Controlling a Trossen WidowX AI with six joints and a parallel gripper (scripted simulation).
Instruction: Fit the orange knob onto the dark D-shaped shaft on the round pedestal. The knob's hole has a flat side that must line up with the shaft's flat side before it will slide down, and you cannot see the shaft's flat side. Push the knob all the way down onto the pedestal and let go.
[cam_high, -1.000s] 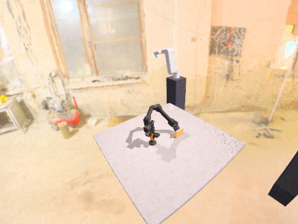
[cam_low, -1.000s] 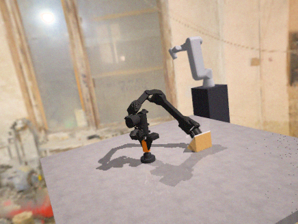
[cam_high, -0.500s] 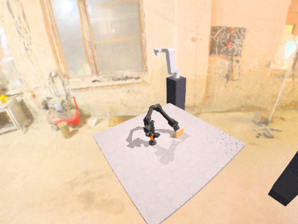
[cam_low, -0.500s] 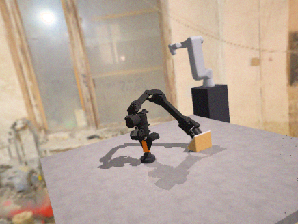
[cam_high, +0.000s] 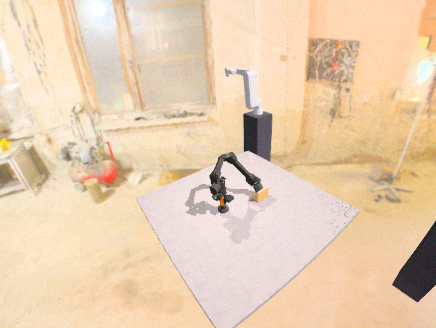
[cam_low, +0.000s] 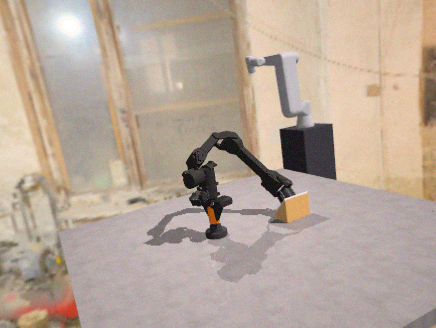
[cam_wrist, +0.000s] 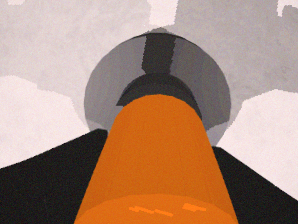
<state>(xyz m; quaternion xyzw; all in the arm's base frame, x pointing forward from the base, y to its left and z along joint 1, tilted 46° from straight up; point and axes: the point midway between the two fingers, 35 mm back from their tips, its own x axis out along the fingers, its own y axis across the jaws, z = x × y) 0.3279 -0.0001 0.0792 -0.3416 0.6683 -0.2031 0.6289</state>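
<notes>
Right now the pedestal is 30 mm below my gripper tip. The rest, counted from my gripper tip: orange knob 20 mm above.
</notes>
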